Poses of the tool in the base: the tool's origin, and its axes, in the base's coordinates. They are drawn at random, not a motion.
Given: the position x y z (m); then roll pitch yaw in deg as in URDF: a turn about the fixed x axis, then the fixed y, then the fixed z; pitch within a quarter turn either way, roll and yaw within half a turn.
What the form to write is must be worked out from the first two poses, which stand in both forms.
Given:
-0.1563 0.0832 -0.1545 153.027 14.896 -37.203
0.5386 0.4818 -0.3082 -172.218 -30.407 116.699
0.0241 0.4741 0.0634 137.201 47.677 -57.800
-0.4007 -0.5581 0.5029 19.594 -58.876 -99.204
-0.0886 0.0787 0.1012 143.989 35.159 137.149
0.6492 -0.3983 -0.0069 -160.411 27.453 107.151
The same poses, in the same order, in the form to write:
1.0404 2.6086 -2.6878 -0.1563 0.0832 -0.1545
-2.9148 2.5954 2.3005 0.5386 0.4818 -0.3082
0.5541 2.0875 3.0298 0.0241 0.4741 0.0634
2.9418 1.0622 1.8042 -0.4007 -0.5581 0.5029
0.6956 2.2934 0.1529 -0.0886 0.0787 0.1012
-0.5731 2.5608 -1.9288 0.6492 -0.3983 -0.0069

